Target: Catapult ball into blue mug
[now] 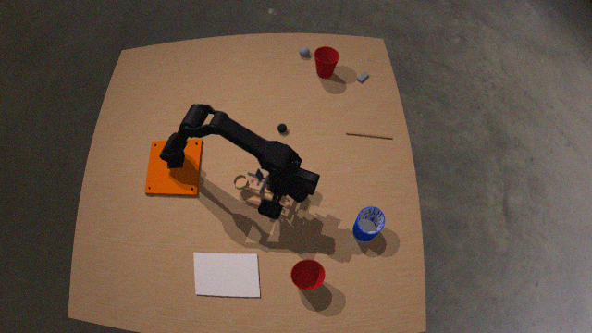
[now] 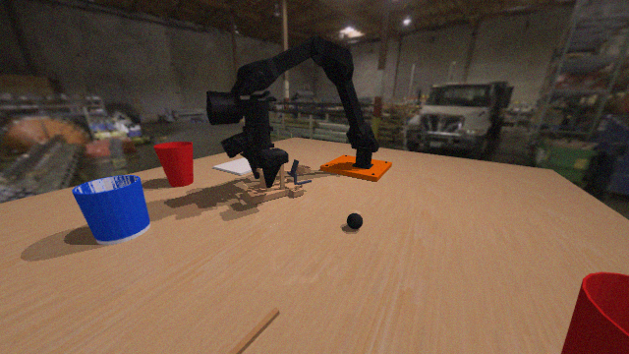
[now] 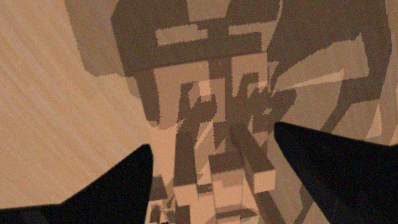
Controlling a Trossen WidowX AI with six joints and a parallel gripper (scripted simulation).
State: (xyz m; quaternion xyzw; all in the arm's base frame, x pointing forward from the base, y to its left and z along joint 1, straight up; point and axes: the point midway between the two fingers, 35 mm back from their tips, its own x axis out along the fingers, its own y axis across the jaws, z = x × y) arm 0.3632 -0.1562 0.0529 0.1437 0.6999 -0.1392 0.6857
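My gripper tip is 26 cm to the right of the black ball, 2 cm short of it and 2 cm above it. The rest, counted from my gripper tip: white sheet: 25 cm to the right, 18 cm behind, 3 cm below; blue mug: 27 cm ahead, 11 cm to the right, 1 cm below; wooden catapult: 6 cm behind, 4 cm to the left, 2 cm above.
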